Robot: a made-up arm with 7 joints.
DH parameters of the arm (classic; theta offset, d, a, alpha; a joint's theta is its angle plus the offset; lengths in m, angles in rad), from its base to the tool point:
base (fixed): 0 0.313 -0.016 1.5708
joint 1: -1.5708 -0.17 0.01 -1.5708
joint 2: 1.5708 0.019 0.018 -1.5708
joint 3: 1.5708 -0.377 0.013 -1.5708
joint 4: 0 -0.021 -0.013 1.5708
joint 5: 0 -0.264 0.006 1.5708
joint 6: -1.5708 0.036 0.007 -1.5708
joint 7: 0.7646 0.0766 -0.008 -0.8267
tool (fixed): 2.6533 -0.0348 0 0
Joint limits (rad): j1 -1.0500..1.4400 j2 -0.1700..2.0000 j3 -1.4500..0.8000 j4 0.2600..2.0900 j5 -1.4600..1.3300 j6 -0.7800..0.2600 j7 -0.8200..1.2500
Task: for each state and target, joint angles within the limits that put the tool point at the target. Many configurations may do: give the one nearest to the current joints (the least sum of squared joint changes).
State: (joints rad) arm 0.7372 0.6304 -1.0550 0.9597 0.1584 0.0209 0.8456
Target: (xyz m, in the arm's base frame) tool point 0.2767 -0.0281 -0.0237
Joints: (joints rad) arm 0.4409 0.1521 -1.3996 1.7124 0.1585 -0.0457 0.8888
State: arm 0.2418 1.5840 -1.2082 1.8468 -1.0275 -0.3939 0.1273
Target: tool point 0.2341 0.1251 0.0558
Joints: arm 0.3585 0.6450 -1.4124 1.9281 -1.0696 -0.5102 0.1758
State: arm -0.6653 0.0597 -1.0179 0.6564 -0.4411 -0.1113 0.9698
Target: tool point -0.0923 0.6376 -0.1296
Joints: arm -0.6159 0.9382 -0.8149 0.7266 -0.4800 0.0981 0.9434
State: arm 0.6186 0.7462 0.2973 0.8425 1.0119 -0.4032 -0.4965
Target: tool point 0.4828 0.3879 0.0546
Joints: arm 0.6304 0.3395 0.1030 1.2250 1.1159 -0.3251 -0.5412
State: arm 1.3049 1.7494 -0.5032 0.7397 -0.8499 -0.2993 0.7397
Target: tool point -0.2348 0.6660 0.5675
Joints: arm 1.4400 1.8118 0.0679 0.9048 -0.8702 0.2600 0.6274
